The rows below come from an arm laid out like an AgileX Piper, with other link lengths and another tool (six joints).
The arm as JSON. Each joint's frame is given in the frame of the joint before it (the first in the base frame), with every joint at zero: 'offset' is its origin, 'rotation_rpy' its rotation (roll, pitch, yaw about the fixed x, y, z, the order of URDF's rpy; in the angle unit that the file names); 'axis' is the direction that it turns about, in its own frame. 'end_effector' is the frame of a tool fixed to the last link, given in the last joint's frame.
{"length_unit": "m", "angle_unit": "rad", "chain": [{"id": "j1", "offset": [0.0, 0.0, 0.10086], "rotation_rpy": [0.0, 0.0, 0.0], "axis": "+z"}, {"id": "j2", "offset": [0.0, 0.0, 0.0], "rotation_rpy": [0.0, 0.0, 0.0], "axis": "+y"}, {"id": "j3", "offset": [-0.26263, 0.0, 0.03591], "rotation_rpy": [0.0, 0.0, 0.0], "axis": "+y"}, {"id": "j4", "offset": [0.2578, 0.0, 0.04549], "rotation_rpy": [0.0, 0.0, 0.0], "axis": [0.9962, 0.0, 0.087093]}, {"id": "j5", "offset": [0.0, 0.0, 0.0], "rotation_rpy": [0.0, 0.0, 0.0], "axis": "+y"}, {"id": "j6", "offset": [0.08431, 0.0, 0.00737], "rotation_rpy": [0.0, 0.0, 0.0], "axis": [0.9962, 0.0, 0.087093]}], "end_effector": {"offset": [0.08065, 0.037, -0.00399], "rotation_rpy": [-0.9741, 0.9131, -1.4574]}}
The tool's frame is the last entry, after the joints.
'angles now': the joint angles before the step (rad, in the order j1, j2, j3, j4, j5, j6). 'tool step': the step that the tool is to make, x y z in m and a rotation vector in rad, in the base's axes. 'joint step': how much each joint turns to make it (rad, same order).
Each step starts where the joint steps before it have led.
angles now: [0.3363, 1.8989, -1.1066, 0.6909, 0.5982, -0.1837]
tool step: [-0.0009, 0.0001, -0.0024, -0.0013, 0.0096, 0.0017]
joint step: [0.0001, 0.0063, -0.0002, 0.0001, 0.0042, 0.0005]
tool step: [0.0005, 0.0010, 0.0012, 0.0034, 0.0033, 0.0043]
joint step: [0.0000, 0.0026, -0.0082, 0.0002, 0.0098, 0.0003]
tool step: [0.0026, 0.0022, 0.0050, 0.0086, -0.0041, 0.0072]
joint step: [-0.0001, 0.0008, -0.0197, 0.0003, 0.0158, 0.0003]
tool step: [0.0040, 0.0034, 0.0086, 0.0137, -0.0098, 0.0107]
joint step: [0.0002, -0.0011, -0.0299, 0.0011, 0.0223, 0.0000]
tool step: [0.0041, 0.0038, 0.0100, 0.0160, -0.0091, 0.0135]
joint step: [-0.0001, -0.0005, -0.0351, 0.0017, 0.0283, 0.0000]
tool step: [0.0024, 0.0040, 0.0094, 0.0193, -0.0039, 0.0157]
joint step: [0.0001, -0.0002, -0.0309, 0.0095, 0.0305, -0.0057]
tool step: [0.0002, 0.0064, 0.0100, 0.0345, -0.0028, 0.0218]
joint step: [0.0029, -0.0005, -0.0245, 0.0361, 0.0301, -0.0266]
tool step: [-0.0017, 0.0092, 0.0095, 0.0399, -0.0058, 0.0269]
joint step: [0.0104, 0.0003, -0.0196, 0.0467, 0.0229, -0.0344]
